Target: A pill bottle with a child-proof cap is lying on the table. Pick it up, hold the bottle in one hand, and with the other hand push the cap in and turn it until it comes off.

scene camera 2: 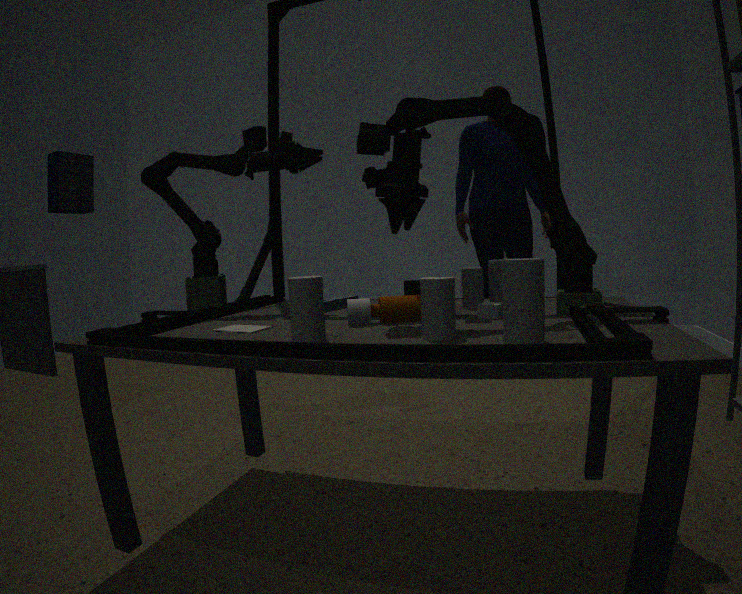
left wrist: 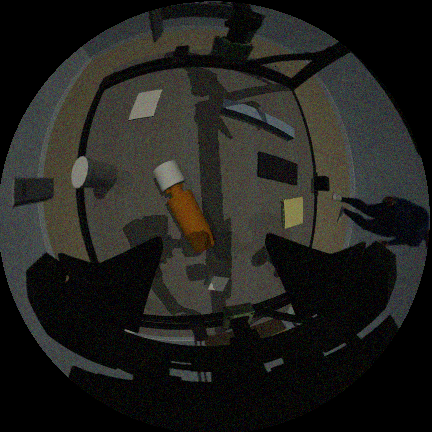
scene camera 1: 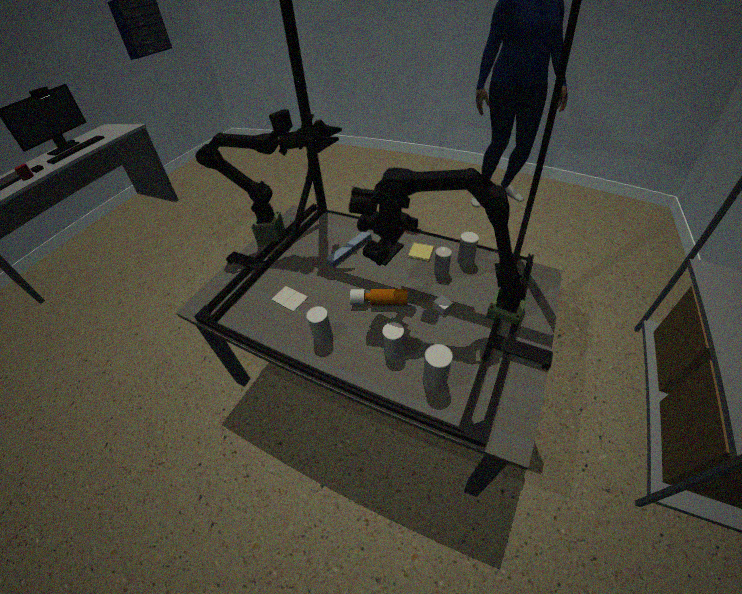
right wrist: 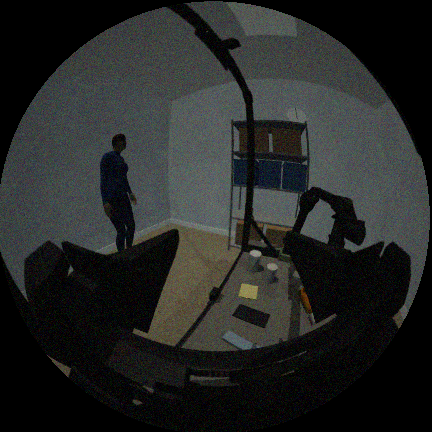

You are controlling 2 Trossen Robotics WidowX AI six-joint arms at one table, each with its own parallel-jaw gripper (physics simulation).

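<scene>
Right gripper [scene camera 2: 322, 155] open, holding nothing. Flat blue-white object [left wrist: 230, 107], resting on the table. Black pad [left wrist: 269, 166], on the table too.
</scene>
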